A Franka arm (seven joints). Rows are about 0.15 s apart.
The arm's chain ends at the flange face. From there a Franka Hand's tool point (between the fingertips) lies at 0.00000 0.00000 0.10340 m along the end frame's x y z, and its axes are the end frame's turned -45 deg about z.
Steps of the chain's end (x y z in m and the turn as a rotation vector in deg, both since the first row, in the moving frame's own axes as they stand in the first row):
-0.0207, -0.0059, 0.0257, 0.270, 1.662, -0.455
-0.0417, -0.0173, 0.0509, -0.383, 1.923, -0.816
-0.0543, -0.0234, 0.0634, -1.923, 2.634, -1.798
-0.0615, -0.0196, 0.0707, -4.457, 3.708, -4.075
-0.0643, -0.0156, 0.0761, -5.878, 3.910, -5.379
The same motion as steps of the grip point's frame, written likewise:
-0.0080, -0.0170, 0.0257, -0.984, 1.366, -0.455
-0.0153, -0.0388, 0.0508, -1.631, 1.089, -0.816
-0.0209, -0.0491, 0.0632, -3.222, 0.503, -1.798
-0.0302, -0.0469, 0.0702, -5.774, -0.530, -4.075
-0.0364, -0.0439, 0.0753, -6.921, -1.392, -5.379

